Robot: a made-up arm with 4 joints. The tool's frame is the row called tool. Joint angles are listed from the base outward.
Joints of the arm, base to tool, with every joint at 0 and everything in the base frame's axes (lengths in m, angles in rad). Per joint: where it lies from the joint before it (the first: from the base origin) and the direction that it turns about. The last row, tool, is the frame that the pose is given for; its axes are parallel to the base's.
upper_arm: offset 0.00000 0.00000 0.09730 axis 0 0 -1
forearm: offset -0.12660 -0.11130 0.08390 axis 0 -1 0
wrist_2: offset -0.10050 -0.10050 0.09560 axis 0 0 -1
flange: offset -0.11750 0.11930 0.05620 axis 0 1 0
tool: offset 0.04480 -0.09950 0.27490
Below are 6 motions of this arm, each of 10 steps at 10 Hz.
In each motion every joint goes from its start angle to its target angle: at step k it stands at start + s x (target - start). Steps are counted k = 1, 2, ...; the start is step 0. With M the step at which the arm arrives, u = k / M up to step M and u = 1 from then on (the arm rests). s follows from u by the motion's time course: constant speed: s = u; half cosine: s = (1 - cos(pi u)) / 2; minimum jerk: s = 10 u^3 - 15 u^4 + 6 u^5.
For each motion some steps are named. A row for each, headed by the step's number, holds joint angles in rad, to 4 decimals.
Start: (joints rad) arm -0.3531 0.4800 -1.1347 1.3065
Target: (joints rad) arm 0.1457 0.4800 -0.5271 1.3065
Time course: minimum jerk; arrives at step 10
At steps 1, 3, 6, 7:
1: -0.3488 0.4800 -1.1295 1.3065
3: -0.2718 0.4800 -1.0356 1.3065
6: -0.0126 0.4800 -0.7200 1.3065
7: 0.0644 0.4800 -0.6262 1.3065

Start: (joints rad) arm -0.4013 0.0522 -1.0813 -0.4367
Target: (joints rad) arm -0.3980 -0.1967 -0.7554 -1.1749
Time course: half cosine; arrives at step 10
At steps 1, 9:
1: -0.4012 0.0461 -1.0733 -0.4548
9: -0.3981 -0.1906 -0.7634 -1.1568

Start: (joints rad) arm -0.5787 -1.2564 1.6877 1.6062
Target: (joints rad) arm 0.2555 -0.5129 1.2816 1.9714
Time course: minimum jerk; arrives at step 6
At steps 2, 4, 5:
2: -0.4036 -1.1004 1.6025 1.6828
4: 0.0804 -0.6689 1.3668 1.8948
5: 0.2259 -0.5393 1.2960 1.9584

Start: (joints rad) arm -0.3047 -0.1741 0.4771 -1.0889
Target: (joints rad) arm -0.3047 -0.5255 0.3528 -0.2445
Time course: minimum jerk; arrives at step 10
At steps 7, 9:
7: -0.3047 -0.4682 0.3731 -0.3822
9: -0.3047 -0.5225 0.3539 -0.2517

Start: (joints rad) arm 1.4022 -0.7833 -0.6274 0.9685
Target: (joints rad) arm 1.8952 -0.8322 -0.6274 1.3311
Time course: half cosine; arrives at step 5
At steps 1, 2, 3, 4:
1: 1.4493 -0.7880 -0.6274 1.0031
2: 1.5725 -0.8002 -0.6274 1.0938
3: 1.7249 -0.8153 -0.6274 1.2058
4: 1.8481 -0.8275 -0.6274 1.2965

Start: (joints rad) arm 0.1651 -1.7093 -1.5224 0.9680
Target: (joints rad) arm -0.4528 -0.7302 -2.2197 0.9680
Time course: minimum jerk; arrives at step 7
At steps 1, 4, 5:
1: 0.1507 -1.6865 -1.5386 0.9680
4: -0.2255 -1.0904 -1.9632 0.9680
5: -0.3634 -0.8719 -2.1188 0.9680

